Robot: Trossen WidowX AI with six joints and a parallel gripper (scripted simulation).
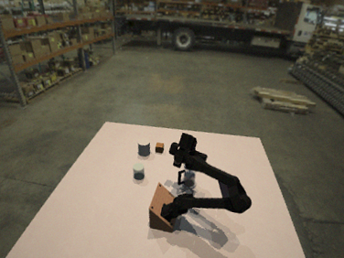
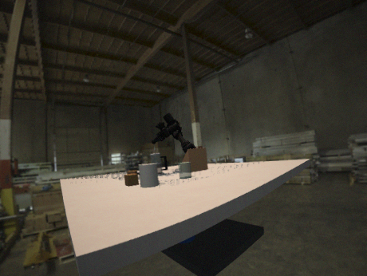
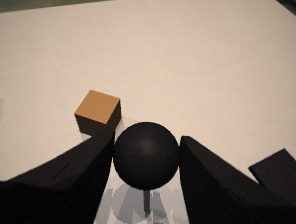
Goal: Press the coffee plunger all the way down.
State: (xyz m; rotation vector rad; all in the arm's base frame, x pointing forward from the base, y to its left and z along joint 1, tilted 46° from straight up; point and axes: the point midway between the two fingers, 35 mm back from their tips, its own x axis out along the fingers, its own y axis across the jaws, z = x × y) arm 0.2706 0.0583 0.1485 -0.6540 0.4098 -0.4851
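The glass coffee press is 20 mm behind my gripper tip, 10 mm to the left of it and 110 mm below it.
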